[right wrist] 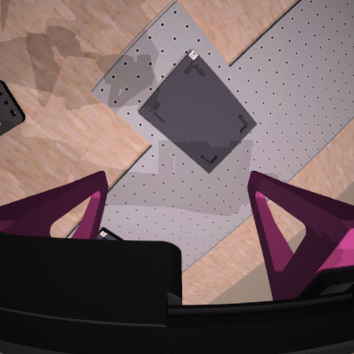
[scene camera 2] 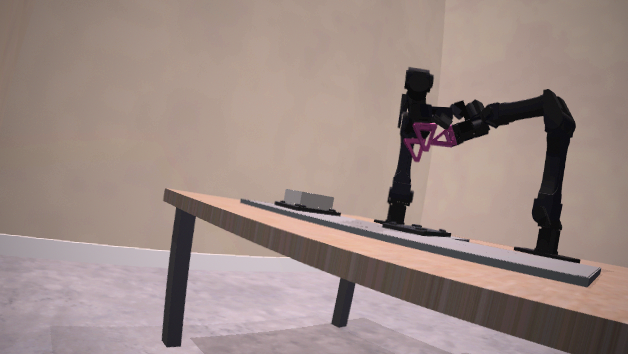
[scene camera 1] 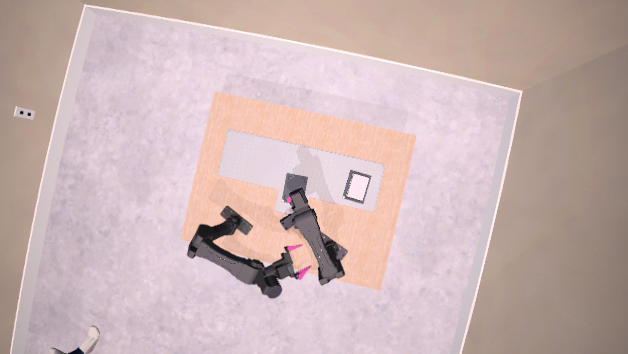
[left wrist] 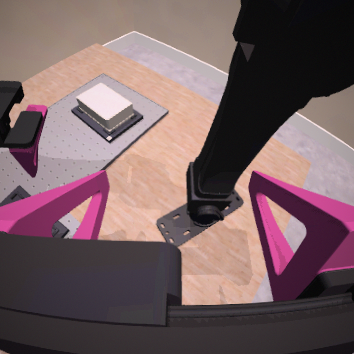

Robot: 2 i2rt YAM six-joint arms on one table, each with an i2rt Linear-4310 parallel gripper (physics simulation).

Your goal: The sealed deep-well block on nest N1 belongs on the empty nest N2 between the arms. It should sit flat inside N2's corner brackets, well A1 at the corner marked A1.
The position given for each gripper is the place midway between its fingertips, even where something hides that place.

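Observation:
Open and empty, the left gripper (left wrist: 178,178) holds nothing. The right gripper (scene camera 2: 421,156), visible also in the right wrist view as the gripper (right wrist: 177,178), is open too and holds nothing. There is a deep-well block (left wrist: 106,107) in the scene as well, though the right wrist view does not show the block, hidden by the right gripper.

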